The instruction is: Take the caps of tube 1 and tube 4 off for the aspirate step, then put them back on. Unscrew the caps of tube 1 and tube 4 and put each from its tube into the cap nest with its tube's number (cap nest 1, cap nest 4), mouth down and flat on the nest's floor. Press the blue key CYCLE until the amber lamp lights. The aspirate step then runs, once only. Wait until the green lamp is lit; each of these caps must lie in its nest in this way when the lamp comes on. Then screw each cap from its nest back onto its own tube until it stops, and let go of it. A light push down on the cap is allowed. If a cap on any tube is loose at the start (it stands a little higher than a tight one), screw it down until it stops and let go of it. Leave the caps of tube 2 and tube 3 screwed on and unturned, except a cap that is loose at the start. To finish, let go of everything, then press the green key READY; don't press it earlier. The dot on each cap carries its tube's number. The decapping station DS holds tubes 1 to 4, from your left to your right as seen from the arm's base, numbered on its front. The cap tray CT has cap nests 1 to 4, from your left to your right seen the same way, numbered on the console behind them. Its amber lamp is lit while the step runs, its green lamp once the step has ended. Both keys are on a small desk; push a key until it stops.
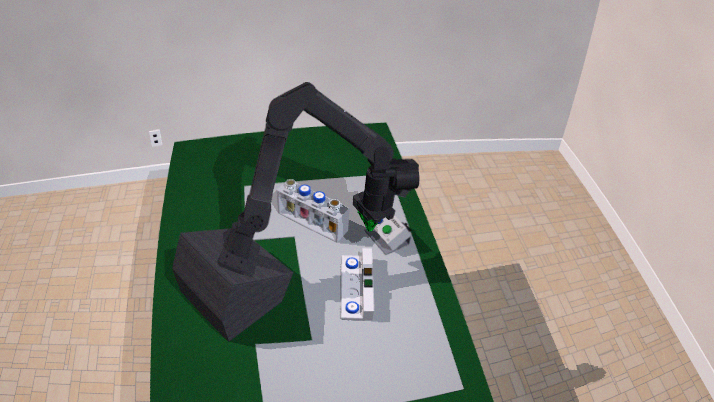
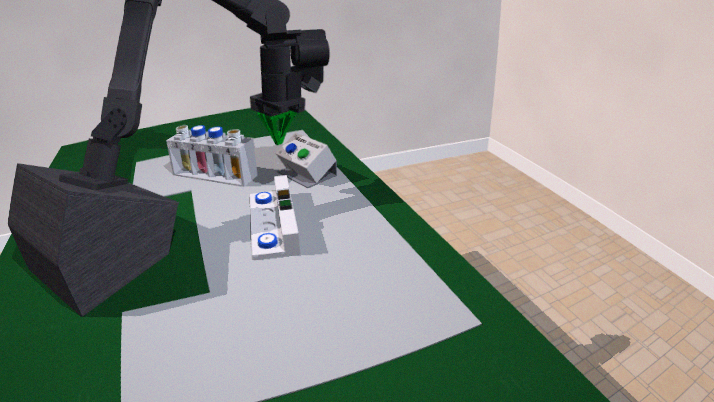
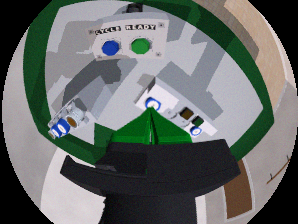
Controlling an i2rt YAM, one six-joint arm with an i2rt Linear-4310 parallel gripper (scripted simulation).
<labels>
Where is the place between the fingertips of my gripper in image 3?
150, 111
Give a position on a key desk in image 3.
At 123, 29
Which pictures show my gripper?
Image 1, image 2 and image 3: all of them.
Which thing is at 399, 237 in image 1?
A key desk.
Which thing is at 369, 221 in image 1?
My gripper.
</labels>
